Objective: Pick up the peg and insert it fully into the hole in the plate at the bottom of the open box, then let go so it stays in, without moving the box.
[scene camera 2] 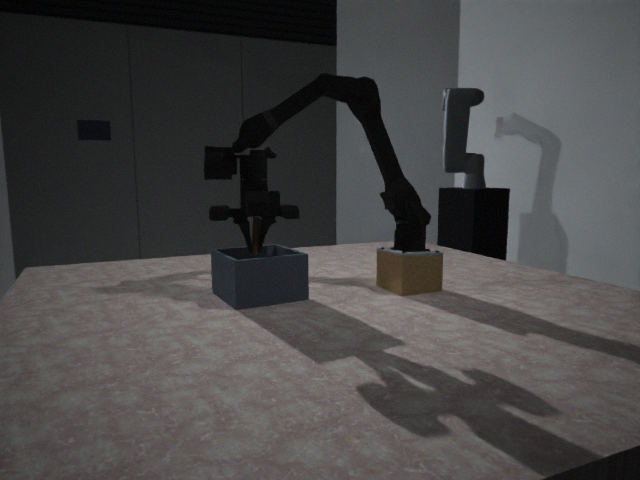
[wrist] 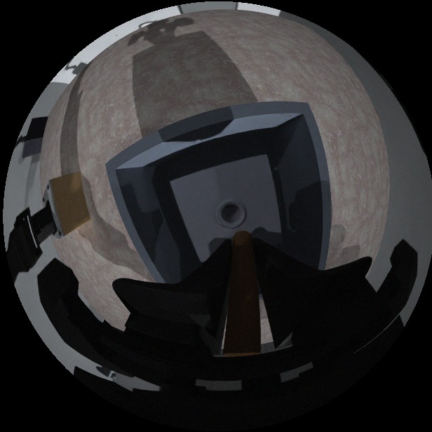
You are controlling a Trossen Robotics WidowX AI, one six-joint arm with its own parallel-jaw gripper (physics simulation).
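Frame: origin at the arm's base, x back, y right, z up, level; centimetres.
Where they show: gripper, fingertip midpoint: (scene camera 2: 254,252); arm's base, link origin: (scene camera 2: 410,250).
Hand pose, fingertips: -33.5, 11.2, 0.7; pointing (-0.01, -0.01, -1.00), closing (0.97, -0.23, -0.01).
Each offset is from my fingertips to the centre of the thing, as dx, dy, dz.
The orange-brown peg @(+0.3, +0.1, +3.6) (scene camera 2: 255,232) (wrist: 243,300) stands nearly upright between the fingers of my black gripper (scene camera 2: 255,251) (wrist: 241,244), which is shut on it near its lower end. The fingertips are about level with the rim of the open blue-grey box @(+0.3, -1.2, -4.6) (scene camera 2: 273,281) (wrist: 270,107) in the scene view. In the wrist view, the grey plate (wrist: 200,200) lies at the box bottom, with the round hole (wrist: 231,213) in a raised ring. The peg's lower end appears just below the hole in that view, apart from it. The plate is hidden by the box walls in the scene view.
The tan block (scene camera 2: 410,273) (wrist: 72,205) under the arm's base stands to the right of the box in the scene view. Farther back, a grey robot arm (scene camera 2: 457,134) stands on a black pedestal (scene camera 2: 473,222). The box walls surround the plate.
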